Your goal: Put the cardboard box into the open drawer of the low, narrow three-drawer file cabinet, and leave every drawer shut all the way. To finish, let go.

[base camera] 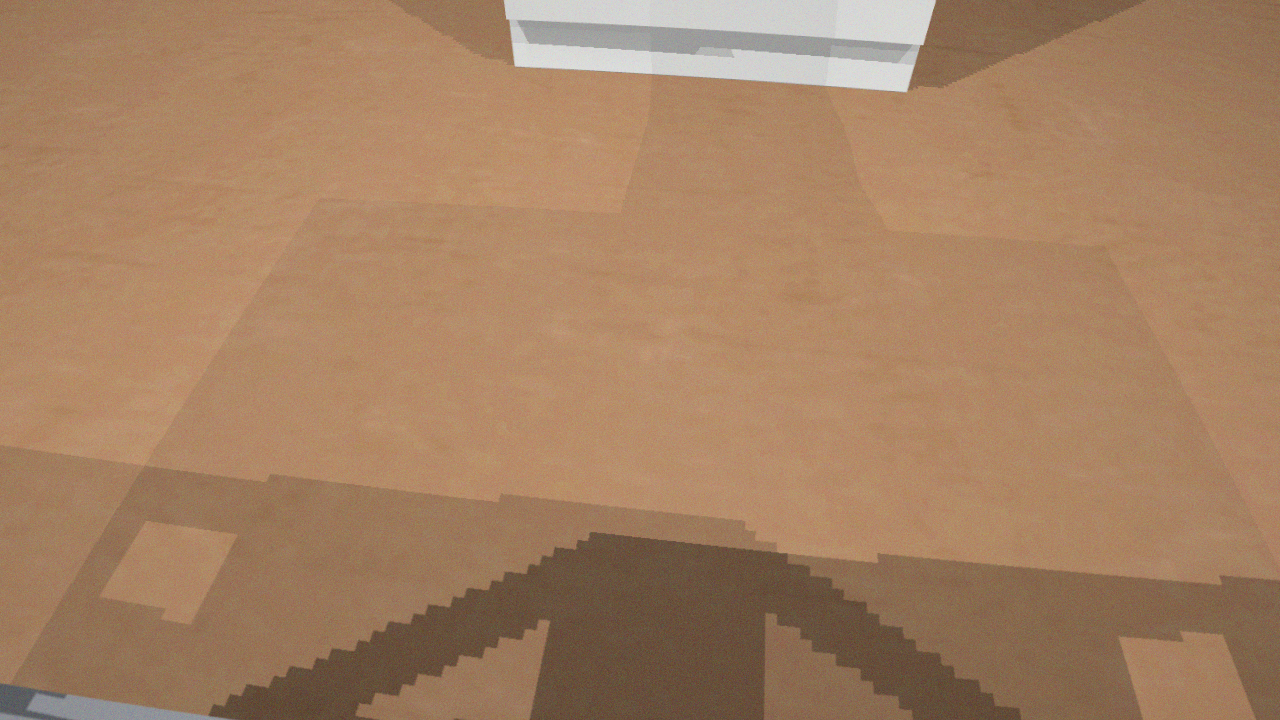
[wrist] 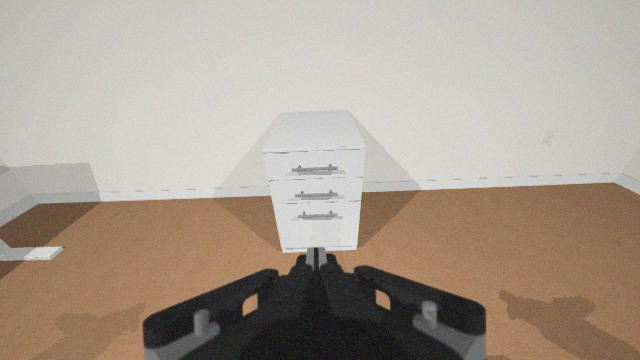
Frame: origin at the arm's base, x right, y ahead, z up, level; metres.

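Seen in the pictures: gripper, fingertip midpoint: (wrist: 316, 260).
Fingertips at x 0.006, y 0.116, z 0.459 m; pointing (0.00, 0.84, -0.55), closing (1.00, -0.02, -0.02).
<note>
A point is followed by its place in that frame.
The low, narrow white file cabinet (base camera: 716, 22) {x 0.015, y 0.809, z -0.329 m} (wrist: 316, 175) {x 0.015, y 0.809, z 0.118 m} stands against the wall, straight ahead in the wrist view; its lower front shows at the top of the base camera view. Its three drawers, each with a grey bar handle, look flush with the front, and no gap shows at any of them. The cardboard box does not show in either view; the inside of the drawers is hidden. My gripper (wrist: 316, 260) {x 0.006, y 0.116, z 0.458 m} is shut and empty. In the wrist view its fingertips appear just below the cabinet's foot, with the cabinet some way beyond them.
A pale wall (wrist: 450, 90) {x 0.869, y 1.367, z 0.338 m} with a white baseboard (wrist: 500, 180) {x 1.450, y 1.333, z -0.334 m} runs behind the cabinet. A white flat piece (wrist: 45, 253) shows low at the left edge of the wrist view. Wooden floor (base camera: 662, 358) {x -0.011, y 0.420, z -0.396 m} lies before the base, with shadows across it.
</note>
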